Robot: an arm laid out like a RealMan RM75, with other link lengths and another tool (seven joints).
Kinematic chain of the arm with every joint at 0, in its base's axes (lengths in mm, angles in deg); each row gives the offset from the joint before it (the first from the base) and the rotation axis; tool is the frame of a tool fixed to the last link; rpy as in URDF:
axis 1: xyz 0 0 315.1 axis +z
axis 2: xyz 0 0 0 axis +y
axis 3: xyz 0 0 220.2 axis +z
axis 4: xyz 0 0 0 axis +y
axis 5: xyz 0 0 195.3 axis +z
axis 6: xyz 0 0 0 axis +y
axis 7: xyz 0 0 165.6 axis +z
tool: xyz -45 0 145 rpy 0 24.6 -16.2
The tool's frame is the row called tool.
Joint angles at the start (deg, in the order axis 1, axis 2, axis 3, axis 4, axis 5, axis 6, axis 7): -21.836 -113.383 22.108 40.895 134.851 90.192 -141.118
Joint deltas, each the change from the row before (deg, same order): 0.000 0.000 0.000 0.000 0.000 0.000 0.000; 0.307 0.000 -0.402 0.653 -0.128 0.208 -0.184; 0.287 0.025 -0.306 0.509 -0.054 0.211 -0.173; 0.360 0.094 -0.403 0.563 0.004 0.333 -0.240; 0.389 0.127 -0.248 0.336 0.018 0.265 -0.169; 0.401 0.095 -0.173 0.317 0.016 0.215 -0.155; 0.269 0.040 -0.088 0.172 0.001 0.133 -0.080; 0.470 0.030 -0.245 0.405 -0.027 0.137 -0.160; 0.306 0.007 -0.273 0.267 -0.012 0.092 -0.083; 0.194 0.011 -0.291 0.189 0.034 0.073 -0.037
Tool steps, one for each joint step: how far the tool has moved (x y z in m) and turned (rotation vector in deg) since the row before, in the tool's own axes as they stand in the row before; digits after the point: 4 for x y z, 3 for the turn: 0.0000 0.0000 0.0000 0.000 0.000 0.000; 0.0037 0.0000 -0.0012 -0.024 0.654 -0.204; 0.0028 -0.0005 -0.0013 0.062 0.472 -0.182; 0.0033 -0.0010 -0.0021 0.146 0.510 -0.259; 0.0022 -0.0018 -0.0022 0.238 0.339 -0.247; 0.0018 -0.0021 -0.0021 0.269 0.301 -0.221; 0.0008 -0.0014 -0.0013 0.169 0.153 -0.156; 0.0023 -0.0022 -0.0019 0.272 0.473 -0.290; 0.0018 -0.0013 -0.0012 0.140 0.380 -0.244; 0.0016 -0.0008 -0.0008 0.085 0.315 -0.183
